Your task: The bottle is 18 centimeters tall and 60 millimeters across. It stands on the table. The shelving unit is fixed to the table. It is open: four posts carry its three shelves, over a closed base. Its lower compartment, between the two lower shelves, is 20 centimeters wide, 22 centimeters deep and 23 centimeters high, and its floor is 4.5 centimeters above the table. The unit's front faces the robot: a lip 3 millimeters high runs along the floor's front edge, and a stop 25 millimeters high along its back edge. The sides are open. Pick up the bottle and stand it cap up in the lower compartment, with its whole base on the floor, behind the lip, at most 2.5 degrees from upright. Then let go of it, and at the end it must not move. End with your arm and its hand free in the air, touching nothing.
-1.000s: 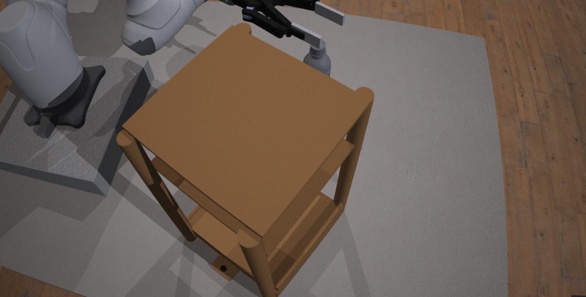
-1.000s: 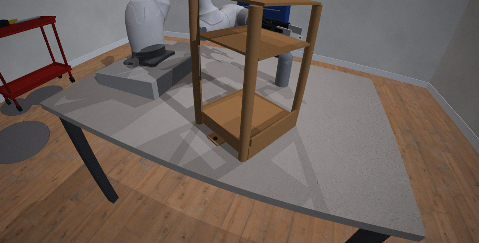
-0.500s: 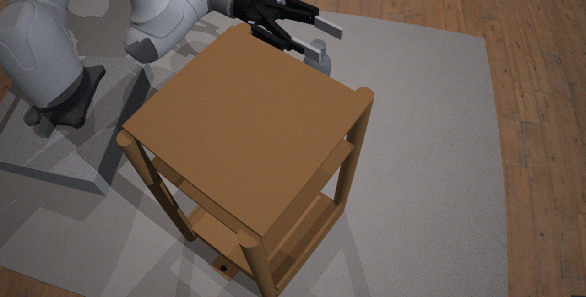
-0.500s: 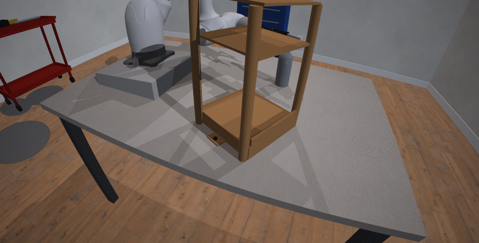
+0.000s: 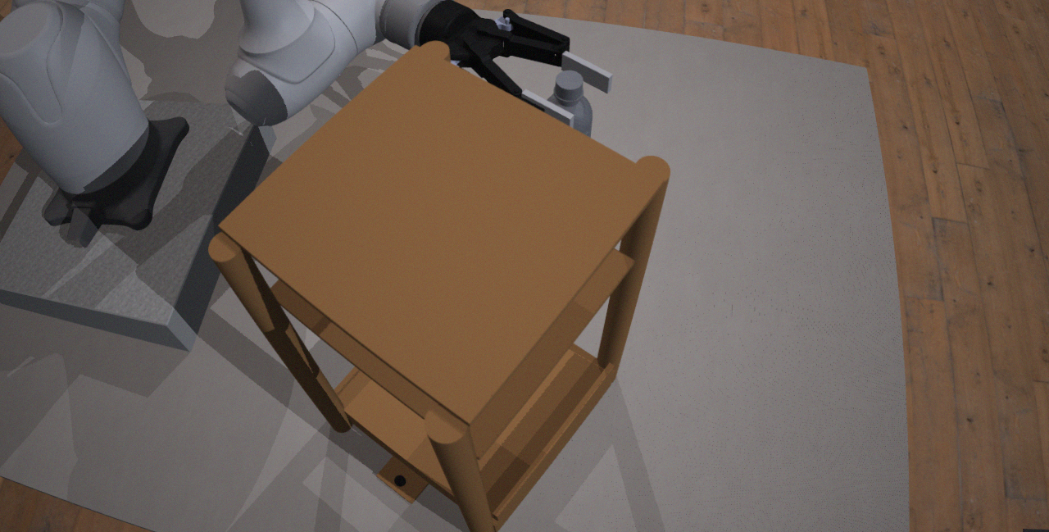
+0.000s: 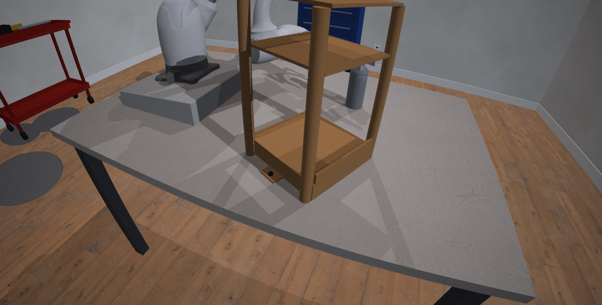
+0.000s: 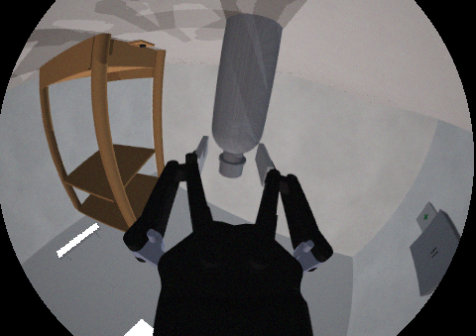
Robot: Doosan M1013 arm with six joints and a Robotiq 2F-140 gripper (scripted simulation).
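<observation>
Now: the grey bottle 40 mm below my hand. From my hand the other things lie so: brown shelving unit: 310 mm to the right, 80 mm behind, 30 mm above.
</observation>
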